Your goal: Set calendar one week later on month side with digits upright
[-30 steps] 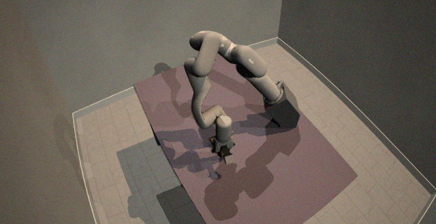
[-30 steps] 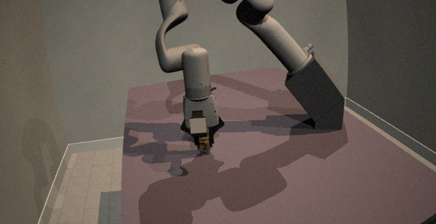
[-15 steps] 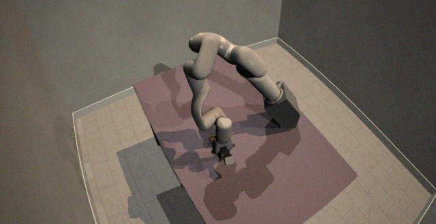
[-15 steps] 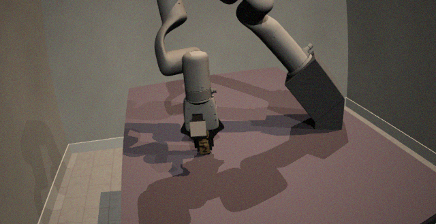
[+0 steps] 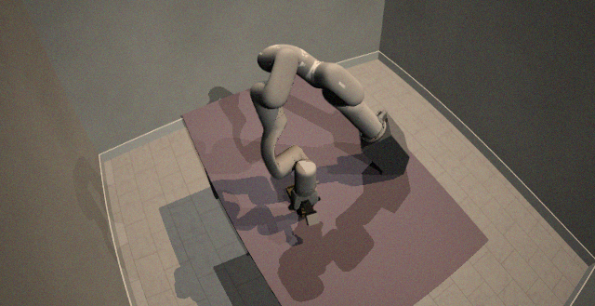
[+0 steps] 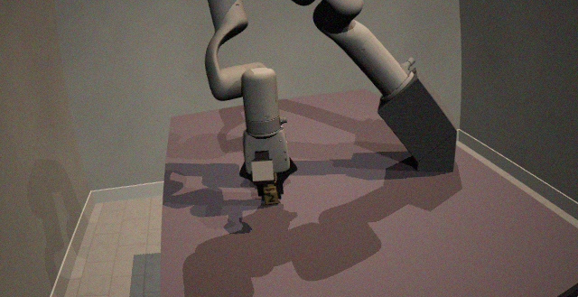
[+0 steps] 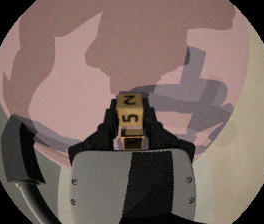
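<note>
Now: the yellow digit cube 10 mm below my hand. The rest, counted from my hand: tray (30 mm behind, 100 mm to the right, 20 mm below).
</note>
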